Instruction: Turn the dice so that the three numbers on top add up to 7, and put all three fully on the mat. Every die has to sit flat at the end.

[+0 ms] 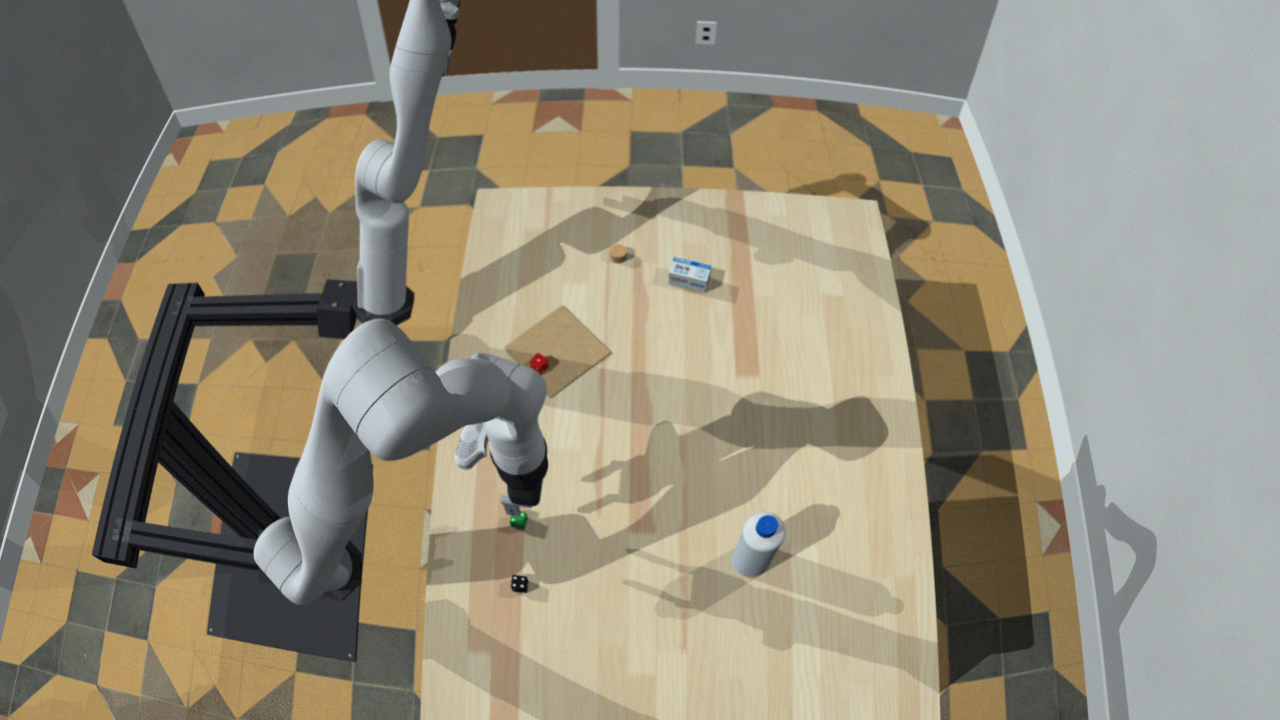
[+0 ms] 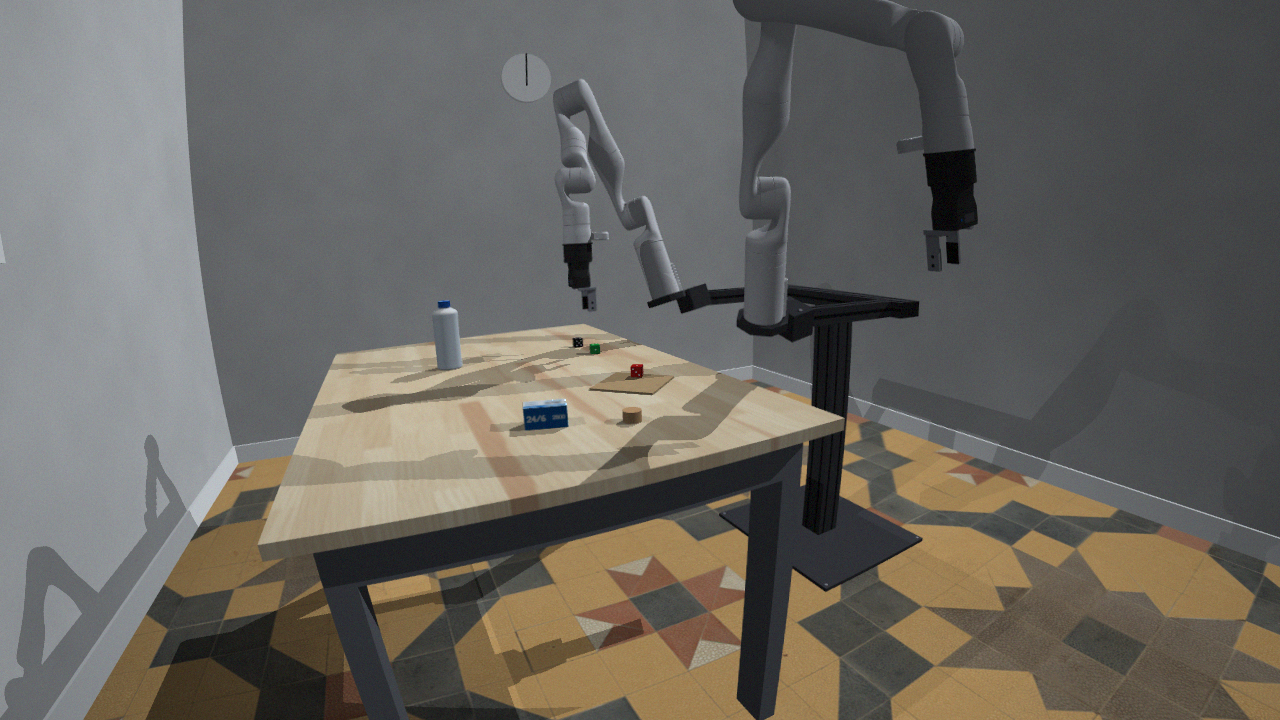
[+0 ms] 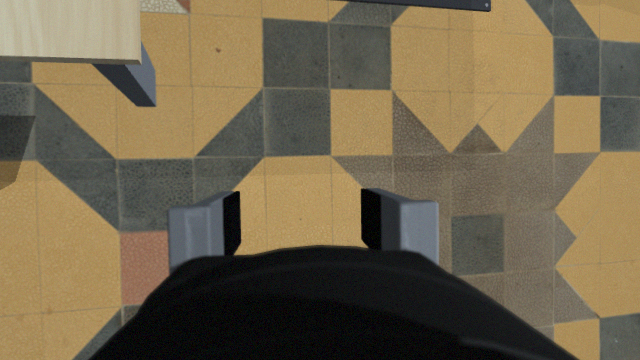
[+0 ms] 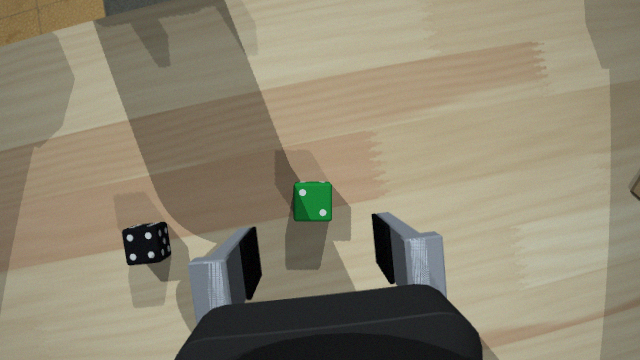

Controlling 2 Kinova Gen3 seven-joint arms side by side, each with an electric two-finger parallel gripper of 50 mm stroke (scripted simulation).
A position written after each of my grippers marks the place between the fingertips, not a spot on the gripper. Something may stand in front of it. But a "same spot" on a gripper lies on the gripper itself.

my right gripper: image 1; image 2 589, 309; image 4; not seen in image 3 (out of frame)
staples box: image 1; image 2; not seen in image 3 (out of frame); not seen in image 4 (out of frame)
same spot on staples box: [image 1: 692, 275] = [image 2: 539, 401]
same spot on my right gripper: [image 1: 510, 508] = [image 4: 242, 269]
